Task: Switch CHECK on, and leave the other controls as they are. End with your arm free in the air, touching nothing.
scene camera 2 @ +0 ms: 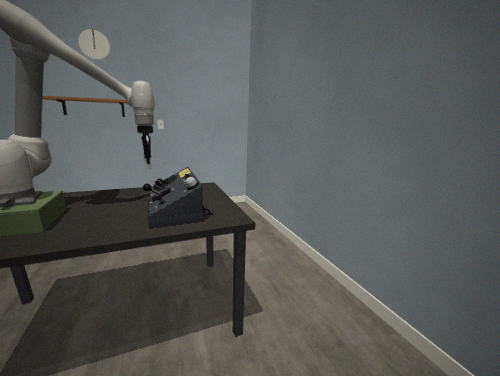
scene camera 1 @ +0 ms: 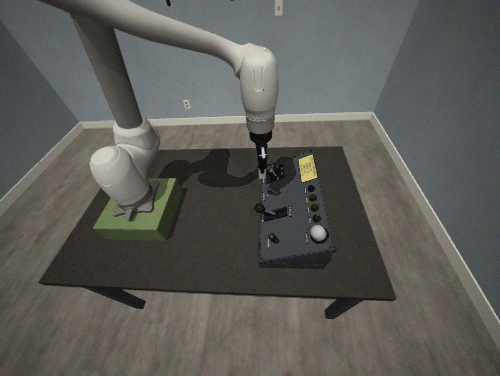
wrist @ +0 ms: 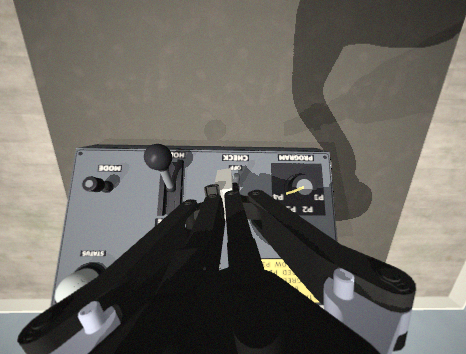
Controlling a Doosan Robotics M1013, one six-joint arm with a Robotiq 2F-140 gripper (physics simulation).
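Pixels of known places: gripper, fingertip midpoint: (scene camera 2: 148, 169) (scene camera 1: 262, 177) (wrist: 226, 180); arm's base at its link origin: (scene camera 2: 14, 200) (scene camera 1: 137, 198).
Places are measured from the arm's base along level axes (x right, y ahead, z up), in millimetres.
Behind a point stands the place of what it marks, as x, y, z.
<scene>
The CHECK toggle (scene camera 1: 272, 191) @(58, 632, 6) (wrist: 236, 179) @(50, 617, 25) is a small metal lever on the sloped dark grey control panel (scene camera 1: 295, 245) @(332, 670, 23) (scene camera 2: 182, 205) @(373, 683, -9) (wrist: 125, 225) @(261, 678, 21). In the wrist view it leans towards its OFF label; its base and its ON label are hidden behind the fingers. My gripper (scene camera 1: 262, 175) @(62, 587, 113) (scene camera 2: 148, 166) @(62, 587, 113) (wrist: 226, 180) @(62, 587, 113) is shut and empty, pointing down. Its pale fingertips appear right beside the toggle in the wrist view. In scene camera 2 the tips are in the air a little above the panel, with a visible gap.
Beside CHECK are the ball-topped lever (scene camera 1: 259, 208) @(175, 559, 56) (wrist: 158, 157) @(155, 558, 59) and the PROGRAM knob (scene camera 1: 274, 172) @(-47, 659, 19) (wrist: 301, 186) @(-61, 648, 19). The MODE switch (scene camera 1: 273, 238) @(298, 595, 31) (wrist: 93, 184) @(282, 591, 31), white STATUS dome (scene camera 1: 318, 233) @(337, 737, 107) (scene camera 2: 190, 182) @(345, 734, 91), several small lamps and a yellow note (scene camera 1: 308, 168) @(-1, 805, 66) are also on the panel. The arm's green base block (scene camera 1: 170, 215) @(70, 141, -69) stands left.
</scene>
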